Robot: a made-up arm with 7 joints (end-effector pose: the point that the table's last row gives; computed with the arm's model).
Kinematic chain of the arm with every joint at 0, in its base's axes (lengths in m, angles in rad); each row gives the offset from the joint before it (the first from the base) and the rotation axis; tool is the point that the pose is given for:
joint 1: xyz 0 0.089 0 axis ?
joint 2: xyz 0 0.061 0 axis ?
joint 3: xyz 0 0 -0.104 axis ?
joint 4: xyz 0 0 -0.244 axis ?
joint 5: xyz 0 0 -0.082 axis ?
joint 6: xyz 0 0 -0.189 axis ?
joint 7: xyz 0 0 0 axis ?
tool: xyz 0 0 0
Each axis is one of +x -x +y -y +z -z.
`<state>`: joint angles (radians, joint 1 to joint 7).
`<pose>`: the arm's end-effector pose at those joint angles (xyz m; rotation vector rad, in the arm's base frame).
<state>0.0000 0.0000 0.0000 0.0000 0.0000 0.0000 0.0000</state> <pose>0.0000 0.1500 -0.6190 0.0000 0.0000 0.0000</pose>
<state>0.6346 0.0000 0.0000 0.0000 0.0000 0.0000 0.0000</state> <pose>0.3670 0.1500 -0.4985 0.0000 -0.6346 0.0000</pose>
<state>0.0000 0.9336 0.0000 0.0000 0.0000 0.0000 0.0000</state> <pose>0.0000 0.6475 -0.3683 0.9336 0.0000 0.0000</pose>
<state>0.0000 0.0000 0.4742 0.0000 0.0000 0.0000 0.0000</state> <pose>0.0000 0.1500 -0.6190 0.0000 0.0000 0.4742</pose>
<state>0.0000 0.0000 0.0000 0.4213 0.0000 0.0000 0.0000</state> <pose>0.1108 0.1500 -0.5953 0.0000 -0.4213 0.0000</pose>
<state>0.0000 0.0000 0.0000 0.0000 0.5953 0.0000 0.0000</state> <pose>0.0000 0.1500 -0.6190 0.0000 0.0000 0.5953</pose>
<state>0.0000 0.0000 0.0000 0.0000 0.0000 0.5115 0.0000</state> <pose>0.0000 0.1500 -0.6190 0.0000 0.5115 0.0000</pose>
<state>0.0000 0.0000 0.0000 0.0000 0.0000 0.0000 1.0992</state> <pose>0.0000 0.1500 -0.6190 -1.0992 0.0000 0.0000</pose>
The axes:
joint 1: -y
joint 2: +x
joint 3: +z
joint 4: -y
joint 5: +z
joint 6: +y
joint 7: -x

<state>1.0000 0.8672 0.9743 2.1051 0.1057 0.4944 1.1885</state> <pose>0.0613 0.4350 0.1163 0.9621 -2.3273 -0.6804</pose>
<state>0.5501 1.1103 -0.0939 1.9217 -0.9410 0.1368 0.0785</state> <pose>0.2864 0.3677 0.0177 2.0588 -1.4472 -1.2312</pose>
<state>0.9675 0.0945 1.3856 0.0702 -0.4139 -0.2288 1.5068</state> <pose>0.5074 0.2269 -0.3454 -1.3815 -1.7423 -0.0738</pose>
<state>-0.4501 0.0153 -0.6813 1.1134 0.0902 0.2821 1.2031</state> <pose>-0.0344 0.0040 -0.5053 -1.6003 -0.0065 -0.6492</pose>
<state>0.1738 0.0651 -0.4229 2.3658 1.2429 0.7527 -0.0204</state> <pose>0.1980 0.0823 -0.1270 -1.5577 -1.1835 -0.4259</pose>
